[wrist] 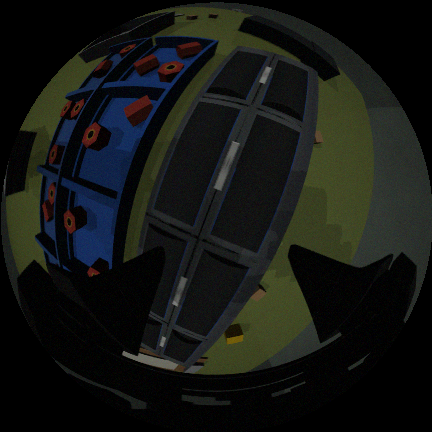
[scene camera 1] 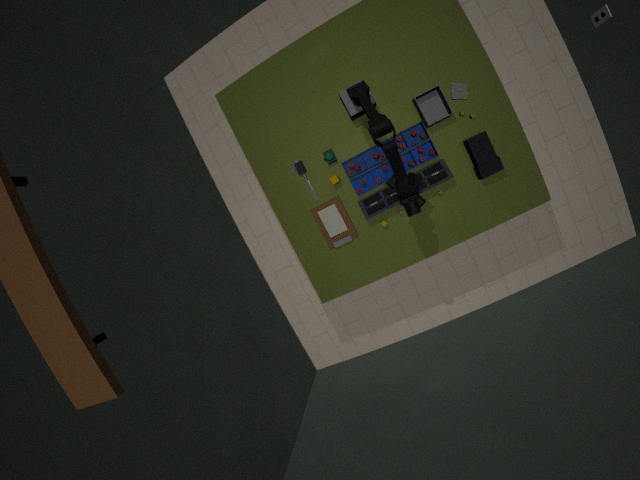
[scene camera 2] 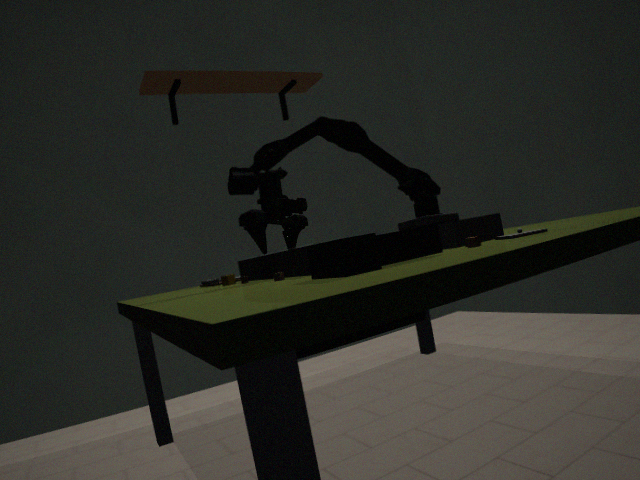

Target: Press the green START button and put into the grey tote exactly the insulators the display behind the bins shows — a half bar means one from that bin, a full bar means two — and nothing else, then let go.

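Where they show: gripper, fingertip midpoint: [wrist: 229,253]; arm's base, link origin: [scene camera 1: 358,96] [scene camera 2: 428,217].
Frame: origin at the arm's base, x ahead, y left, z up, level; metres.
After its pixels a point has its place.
My gripper [scene camera 1: 413,210] [scene camera 2: 278,251] @[x 0.491, y 0.084, z -0.029 m] [wrist: 229,253] @[x 0.491, y 0.084, z -0.029 m] is open and empty, fingers pointing down above the dark display [scene camera 1: 373,204] @[x 0.500, y -0.082, z -0.041 m] [wrist: 200,239] @[x 0.472, y 0.081, z -0.041 m]. The display's panels look black with pale strips between them; I cannot make out lit bars. The arm hides part of it in scene camera 1. The blue bins [scene camera 1: 369,175] [wrist: 102,167] stand beside it and hold red hexagonal insulators [scene camera 1: 362,181] [wrist: 138,110], some upright, some on their sides. The grey tote [scene camera 1: 432,106] @[x 0.131, y 0.326, z -0.077 m] shows no insulators inside. The green START button [scene camera 1: 329,155] @[x 0.208, y -0.216, z -0.043 m] lies beyond the bins' other end.
A black box [scene camera 1: 483,155] @[x 0.425, y 0.478, z -0.032 m] [wrist: 292,45] @[x 0.434, y 0.436, z -0.055 m] stands past the display's end. A brown board with white sheet [scene camera 1: 332,219] @[x 0.515, y -0.302, z -0.073 m], yellow blocks [scene camera 1: 334,179] [wrist: 234,334], a long-handled tool [scene camera 1: 299,166] @[x 0.206, y -0.381, z -0.065 m], a square plate [scene camera 1: 459,90] @[x 0.098, y 0.469, z -0.069 m] and small tan pieces [scene camera 1: 462,113] @[x 0.207, y 0.450, z -0.067 m] lie around. A shelf [scene camera 2: 227,82] hangs on the wall.
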